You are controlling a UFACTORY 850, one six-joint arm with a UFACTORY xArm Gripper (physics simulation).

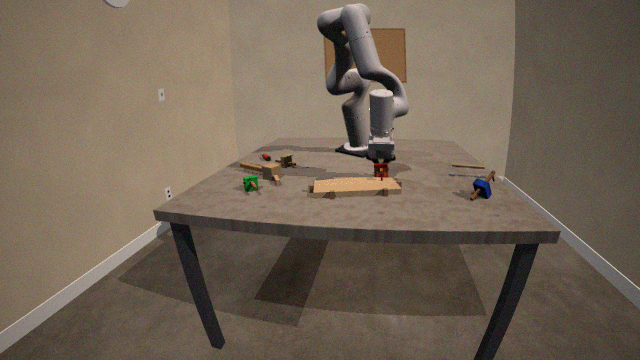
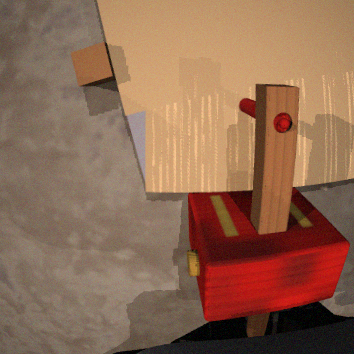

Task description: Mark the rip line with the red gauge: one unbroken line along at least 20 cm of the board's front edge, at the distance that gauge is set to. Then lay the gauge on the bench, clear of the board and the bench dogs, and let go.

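Observation:
My gripper (image 1: 381, 161) (image 2: 242, 293) is shut on the red gauge (image 1: 381, 170) (image 2: 275, 280), at the board's edge nearest the robot. The gauge's block is beside that edge, and its wooden beam reaches over the board (image 1: 355, 186) (image 2: 175, 30), with red pins near the beam's end. Whether the block or a pin touches the board is unclear. Many pale streaks run from the edge inward on the board; one continuous line along the edge cannot be made out. Bench dogs (image 1: 332, 194) (image 2: 92, 65) stand around the board. The fingertips are mostly hidden behind the block.
On the bench (image 1: 400, 215) stand a green gauge (image 1: 250, 183) and a wooden mallet (image 1: 271, 171) to the left, with a dark wooden tool (image 1: 286, 160) and a red-handled tool (image 1: 266, 157) behind. A blue gauge (image 1: 482, 188), a thin rod (image 1: 465, 175) and a wooden stick (image 1: 468, 166) lie right.

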